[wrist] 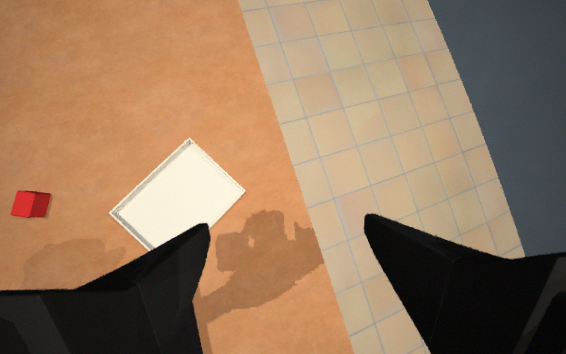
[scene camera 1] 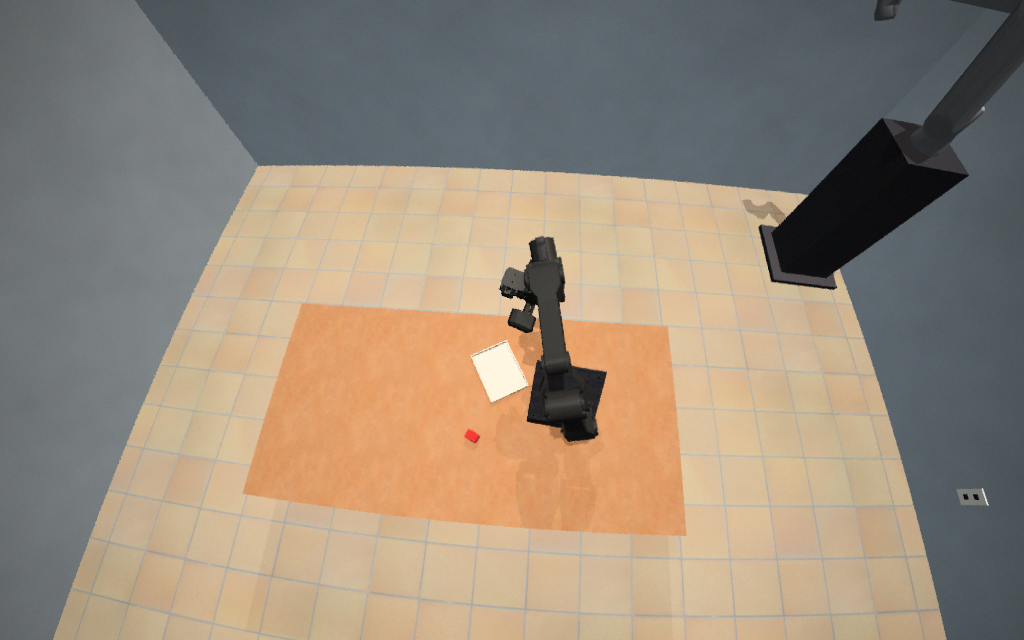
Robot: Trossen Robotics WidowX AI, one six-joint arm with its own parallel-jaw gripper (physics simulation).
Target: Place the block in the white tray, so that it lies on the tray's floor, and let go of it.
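Frame: origin at the arm's base, x ahead, y left, z up, level; centimetres.
Seen in the pictures: gripper, fingertip midpoint: (wrist: 288, 226) (scene camera 1: 519, 301).
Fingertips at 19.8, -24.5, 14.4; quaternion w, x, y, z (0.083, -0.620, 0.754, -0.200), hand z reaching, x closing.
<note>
Pixels of each thing's middle, then the offset from my fingertips to it, as dx, dy, dz. Level surfaces: height alone.
- small red block at the middle of its body: (wrist: 31, 204) (scene camera 1: 472, 436) +10.2, +33.6, -26.3
- white tray at the middle of its body: (wrist: 181, 201) (scene camera 1: 499, 370) +4.8, +12.0, -26.9
- orange table top at its surface level: dz -27.9
A small red block (scene camera 1: 471, 436) (wrist: 31, 204) lies on the orange table top, apart from the tray. The white tray (scene camera 1: 499, 372) (wrist: 182, 195) lies between the block and the arm's raised gripper, and its floor shows bare. In the wrist view the left finger hides the tray's lower corner. My gripper (wrist: 288, 226) is open, with its fingers wide apart and nothing between them. It hangs high, near the table's far edge in the scene view, beyond the tray and far from the block.
The orange table top (scene camera 1: 362, 392) (wrist: 125, 75) bears the arm's black base (scene camera 1: 596, 384), right of the tray. A tiled floor surrounds it. A dark pillar (scene camera 1: 860, 203) stands at the back right. Shadows of the arm fall on the table.
</note>
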